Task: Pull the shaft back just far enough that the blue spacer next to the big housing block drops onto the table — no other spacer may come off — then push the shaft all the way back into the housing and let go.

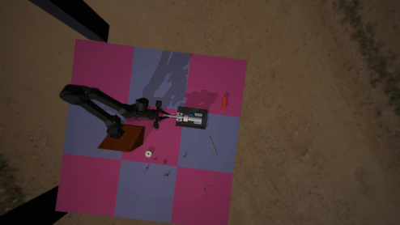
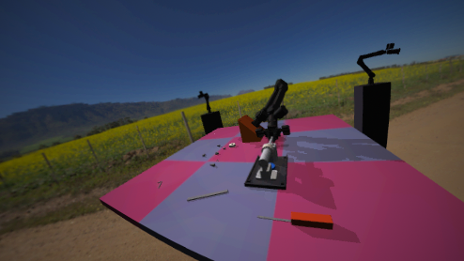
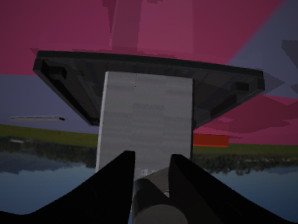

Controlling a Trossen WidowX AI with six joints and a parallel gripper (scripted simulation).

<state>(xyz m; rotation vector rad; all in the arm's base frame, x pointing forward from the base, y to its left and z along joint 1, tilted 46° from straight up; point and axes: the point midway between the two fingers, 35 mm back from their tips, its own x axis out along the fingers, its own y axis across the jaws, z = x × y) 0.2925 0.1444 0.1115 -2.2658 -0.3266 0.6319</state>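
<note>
My gripper tip is 140 mm short of the blue spacer, 50 mm above it and 10 mm to the right of it. Round my gripper tip: white ring (320 mm to the right, 120 mm behind, 60 mm below); screwdriver (380 mm ahead, 110 mm to the left, 60 mm below).
</note>
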